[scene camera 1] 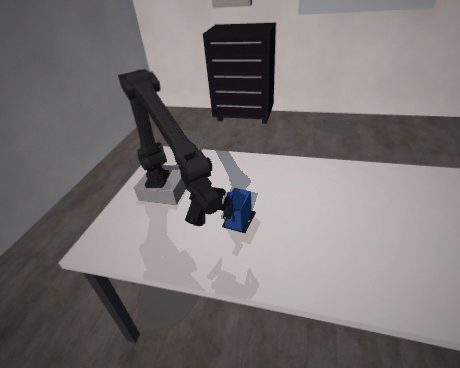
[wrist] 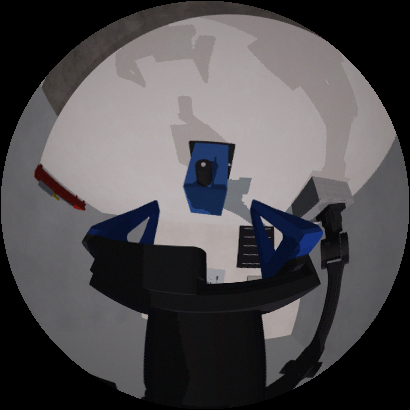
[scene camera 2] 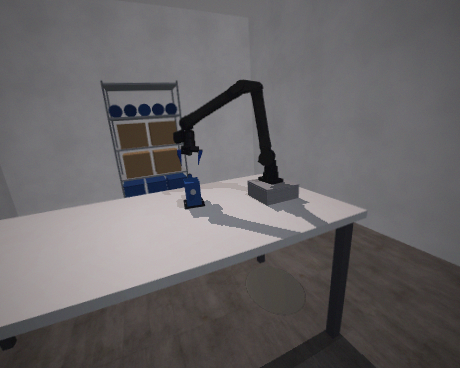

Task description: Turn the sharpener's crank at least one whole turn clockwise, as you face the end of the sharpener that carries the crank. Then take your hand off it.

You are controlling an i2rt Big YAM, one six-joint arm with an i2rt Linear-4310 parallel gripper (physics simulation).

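Observation:
The sharpener is a blue block upright on a black base plate on the table. Its crank end faces the wrist camera and is turned away from scene camera 2. The black crank knob sits near the top edge of that end in the wrist view; a bit of dark knob shows above the body in scene camera 2. My gripper is open and empty, its blue fingers wide apart. It is above the sharpener's level on the crank side, apart from the knob. In scene camera 1 it overlaps the crank end and partly hides it.
The arm's grey base block stands on the white table, to one side of the sharpener. Away from the table are a dark drawer cabinet and a shelf rack. A red object shows at the wrist view's left.

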